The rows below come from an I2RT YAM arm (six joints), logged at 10 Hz.
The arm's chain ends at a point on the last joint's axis. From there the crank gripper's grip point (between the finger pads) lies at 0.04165 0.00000 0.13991 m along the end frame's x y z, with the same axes.
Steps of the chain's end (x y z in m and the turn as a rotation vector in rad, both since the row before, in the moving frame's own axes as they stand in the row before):
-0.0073, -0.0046, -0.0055, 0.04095, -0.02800, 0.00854
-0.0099, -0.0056, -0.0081, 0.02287, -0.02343, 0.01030
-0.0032, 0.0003, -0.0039, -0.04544, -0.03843, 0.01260
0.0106, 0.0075, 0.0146, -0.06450, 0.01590, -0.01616
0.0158, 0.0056, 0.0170, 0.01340, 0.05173, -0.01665
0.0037, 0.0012, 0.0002, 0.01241, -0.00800, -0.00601
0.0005, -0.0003, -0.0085, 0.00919, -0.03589, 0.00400
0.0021, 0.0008, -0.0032, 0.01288, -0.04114, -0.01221
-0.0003, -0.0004, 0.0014, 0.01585, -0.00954, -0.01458
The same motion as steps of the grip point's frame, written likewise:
-0.0112, -0.0100, -0.0045, 0.04095, -0.02800, 0.00854
-0.0132, -0.0084, -0.0072, 0.02287, -0.02343, 0.01030
-0.0086, 0.0072, -0.0026, -0.04544, -0.03843, 0.01260
0.0129, 0.0158, 0.0137, -0.06450, 0.01590, -0.01616
0.0230, 0.0030, 0.0146, 0.01340, 0.05173, -0.01665
0.0026, -0.0008, 0.0005, 0.01241, -0.00800, -0.00601
-0.0045, -0.0014, -0.0071, 0.00919, -0.03589, 0.00400
-0.0037, -0.0015, -0.0016, 0.01288, -0.04114, -0.01221
-0.0017, -0.0032, 0.0018, 0.01585, -0.00954, -0.01458

